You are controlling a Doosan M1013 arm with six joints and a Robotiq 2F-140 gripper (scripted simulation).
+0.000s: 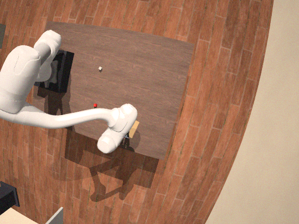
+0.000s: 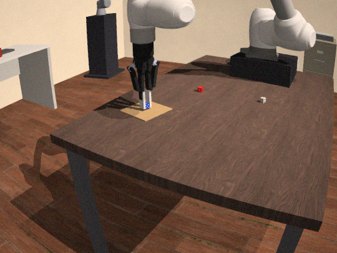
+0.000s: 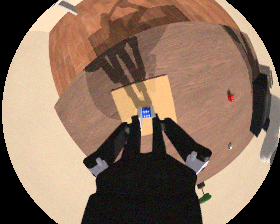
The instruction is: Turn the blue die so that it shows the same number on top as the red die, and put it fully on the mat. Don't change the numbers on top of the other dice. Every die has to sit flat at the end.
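Right now the blue die is 3 cm below my hand. Also, from my hand: white die (41 cm to the left, 25 cm behind, 4 cm below); tan mat (4 cm below); red die (27 cm behind, 13 cm to the left, 4 cm below).
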